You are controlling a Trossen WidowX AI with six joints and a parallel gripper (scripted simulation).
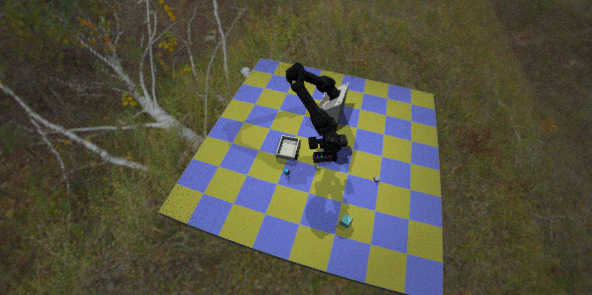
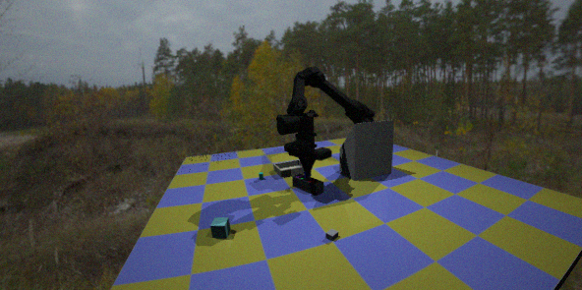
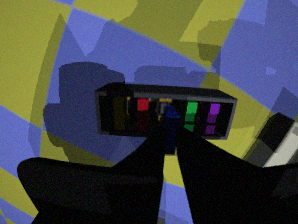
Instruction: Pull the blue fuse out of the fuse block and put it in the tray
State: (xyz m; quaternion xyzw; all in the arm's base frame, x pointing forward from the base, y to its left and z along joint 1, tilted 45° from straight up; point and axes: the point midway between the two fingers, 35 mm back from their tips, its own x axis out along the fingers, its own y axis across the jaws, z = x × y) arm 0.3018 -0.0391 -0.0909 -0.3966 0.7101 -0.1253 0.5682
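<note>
My gripper tip is now 10 mm short of the tray, 200 mm to the left of it and 60 mm above it. Round my gripper tip: blue fuse: 10 mm below; then teal cube: 310 mm ahead, 180 mm to the left, 50 mm below.
</note>
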